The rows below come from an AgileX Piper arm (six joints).
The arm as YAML. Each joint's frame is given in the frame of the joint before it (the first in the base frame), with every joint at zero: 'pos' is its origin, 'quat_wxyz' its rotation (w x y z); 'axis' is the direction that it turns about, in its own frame. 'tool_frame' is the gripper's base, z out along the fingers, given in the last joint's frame.
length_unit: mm
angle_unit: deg
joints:
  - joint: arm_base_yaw
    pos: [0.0, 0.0, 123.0]
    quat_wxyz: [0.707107, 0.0, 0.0, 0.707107]
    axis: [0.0, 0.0, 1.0]
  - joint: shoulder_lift
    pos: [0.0, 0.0, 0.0]
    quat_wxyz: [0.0, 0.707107, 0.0, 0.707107]
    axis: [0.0, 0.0, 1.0]
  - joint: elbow
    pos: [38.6, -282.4, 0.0]
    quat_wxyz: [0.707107, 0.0, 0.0, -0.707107]
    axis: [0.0, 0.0, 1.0]
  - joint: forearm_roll
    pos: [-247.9, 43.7, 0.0]
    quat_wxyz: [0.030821, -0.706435, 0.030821, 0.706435]
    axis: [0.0, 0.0, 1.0]
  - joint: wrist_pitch
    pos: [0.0, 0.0, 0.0]
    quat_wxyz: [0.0, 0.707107, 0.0, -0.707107]
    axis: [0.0, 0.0, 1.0]
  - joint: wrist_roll
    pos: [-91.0, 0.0, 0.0]
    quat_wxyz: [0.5, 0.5, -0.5, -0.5]
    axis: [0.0, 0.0, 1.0]
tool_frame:
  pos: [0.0, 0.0, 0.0]
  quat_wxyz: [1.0, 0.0, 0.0, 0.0]
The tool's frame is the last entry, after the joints.
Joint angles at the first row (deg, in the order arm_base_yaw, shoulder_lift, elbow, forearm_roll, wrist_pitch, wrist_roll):
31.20 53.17 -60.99 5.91 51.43 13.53
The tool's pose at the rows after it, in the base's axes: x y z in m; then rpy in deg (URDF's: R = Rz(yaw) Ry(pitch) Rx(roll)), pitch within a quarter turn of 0, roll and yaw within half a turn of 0:
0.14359, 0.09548, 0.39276, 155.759, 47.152, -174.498
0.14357, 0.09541, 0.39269, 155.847, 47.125, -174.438
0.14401, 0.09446, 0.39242, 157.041, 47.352, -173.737
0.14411, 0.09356, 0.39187, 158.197, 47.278, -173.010
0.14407, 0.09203, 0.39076, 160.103, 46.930, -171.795
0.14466, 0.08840, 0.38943, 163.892, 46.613, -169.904
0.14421, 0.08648, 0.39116, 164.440, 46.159, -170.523
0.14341, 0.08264, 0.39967, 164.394, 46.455, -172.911
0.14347, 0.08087, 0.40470, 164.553, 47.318, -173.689
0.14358, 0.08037, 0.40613, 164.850, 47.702, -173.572
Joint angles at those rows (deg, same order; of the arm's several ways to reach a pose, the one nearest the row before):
31.20 53.17 -60.99 5.88 51.43 13.53
31.20 53.17 -60.99 5.84 51.48 13.53
31.20 53.17 -60.99 4.99 51.62 13.53
31.20 53.17 -60.99 4.29 52.02 13.54
31.20 53.17 -60.99 3.23 52.86 13.53
31.20 53.17 -61.06 0.53 54.18 14.01
31.20 53.17 -61.63 -0.55 55.32 15.17
31.20 53.17 -63.60 -2.71 57.07 17.83
31.20 53.17 -64.61 -3.85 57.37 18.69
31.20 53.17 -64.87 -4.21 57.37 18.68

